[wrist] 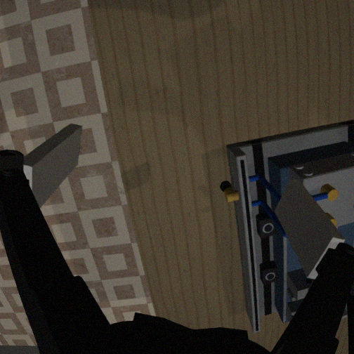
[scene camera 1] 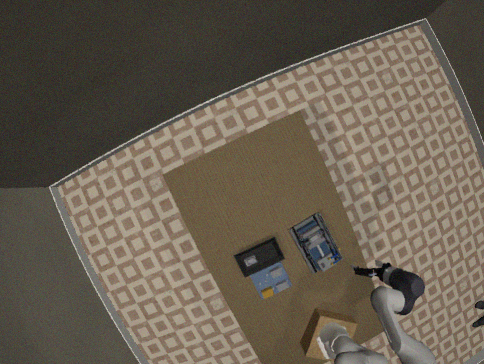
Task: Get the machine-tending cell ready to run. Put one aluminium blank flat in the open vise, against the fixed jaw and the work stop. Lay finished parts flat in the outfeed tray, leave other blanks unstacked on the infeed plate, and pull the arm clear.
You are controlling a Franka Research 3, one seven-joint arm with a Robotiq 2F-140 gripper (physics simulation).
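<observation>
My gripper [scene camera 1: 356, 271] [wrist: 184, 170] is open and empty, above the table edge beside the machine tray [scene camera 1: 301, 250] [wrist: 246, 240]. The blue and grey vise assembly stands inside that machine tray; one fingertip hides part of it in the wrist view. Whether a blank lies in its jaws is too small to tell. The black outfeed tray [scene camera 1: 267, 253] holds one light grey part [scene camera 1: 250, 260], which looks flat. On the blue infeed plate [scene camera 1: 257, 283] lie two grey blanks, one [scene camera 1: 276, 272] nearer the outfeed tray and one [scene camera 1: 282, 285] lower down, apart from each other.
A yellow block [scene camera 1: 267, 292] is at the infeed plate's lower corner. Blue hoses with yellow tips [wrist: 329, 192] reach over the vise area, and a yellow and black fitting [wrist: 230, 193] juts from the machine tray's outer wall. A wooden box [scene camera 1: 312, 332] stands by the arm's base.
</observation>
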